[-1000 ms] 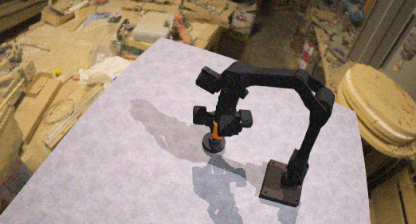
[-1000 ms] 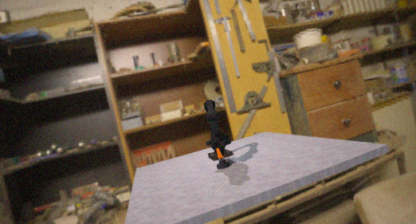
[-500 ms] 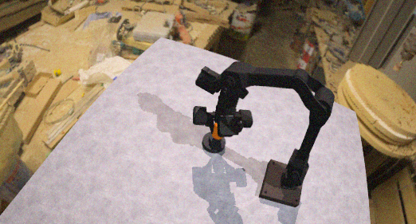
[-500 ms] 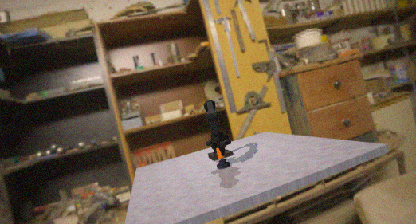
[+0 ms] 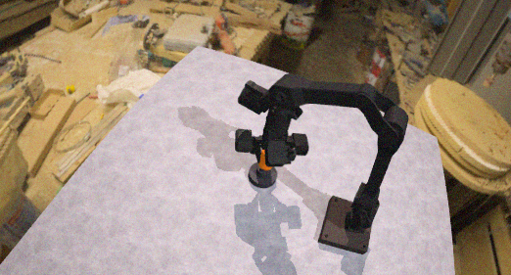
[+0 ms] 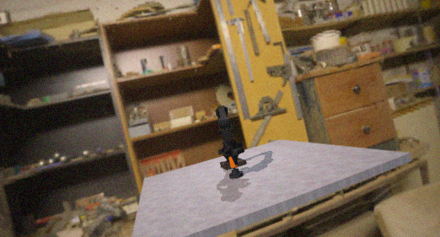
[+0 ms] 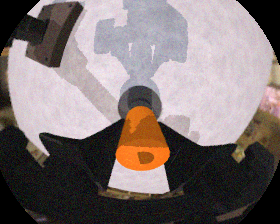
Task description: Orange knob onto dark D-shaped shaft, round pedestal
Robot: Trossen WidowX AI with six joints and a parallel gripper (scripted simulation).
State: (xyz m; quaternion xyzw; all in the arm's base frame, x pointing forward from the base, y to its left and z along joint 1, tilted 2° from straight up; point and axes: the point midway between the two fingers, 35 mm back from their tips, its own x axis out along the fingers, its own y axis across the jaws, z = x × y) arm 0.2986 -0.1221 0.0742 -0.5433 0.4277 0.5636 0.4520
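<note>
Now: the orange knob 20 mm above my gripper tip. Also, from my gripper tip: round dark pedestal 40 mm below.
</note>
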